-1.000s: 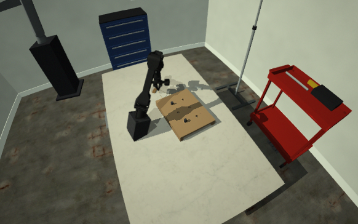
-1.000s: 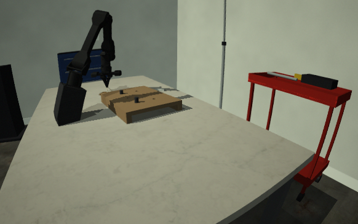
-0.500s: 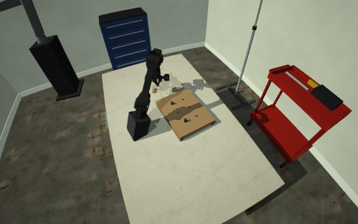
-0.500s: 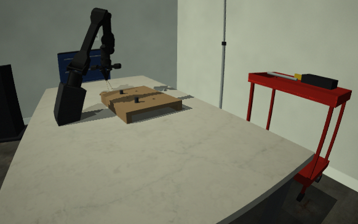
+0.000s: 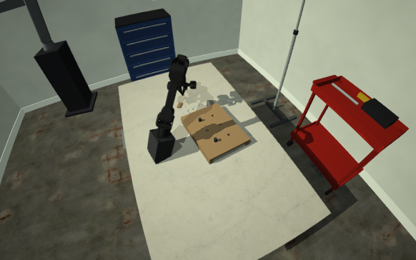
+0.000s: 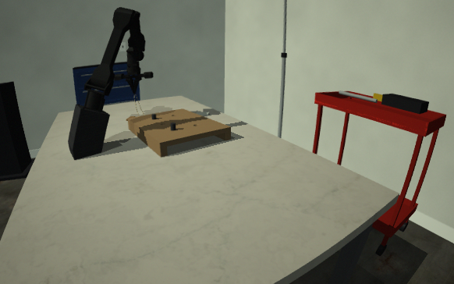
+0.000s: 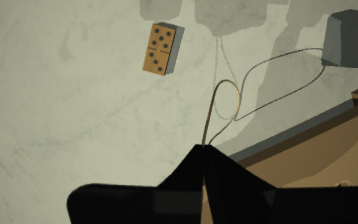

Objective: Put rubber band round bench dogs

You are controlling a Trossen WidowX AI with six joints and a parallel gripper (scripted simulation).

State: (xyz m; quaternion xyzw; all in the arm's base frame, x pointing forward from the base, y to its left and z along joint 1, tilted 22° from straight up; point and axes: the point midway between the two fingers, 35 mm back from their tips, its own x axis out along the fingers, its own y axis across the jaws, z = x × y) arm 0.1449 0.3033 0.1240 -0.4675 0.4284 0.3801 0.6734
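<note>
My gripper is now 260 mm to the left of the wooden board, 150 mm short of it and 140 mm above it. From my hand the other things lie so: rubber band: 350 mm ahead, 170 mm below.
</note>
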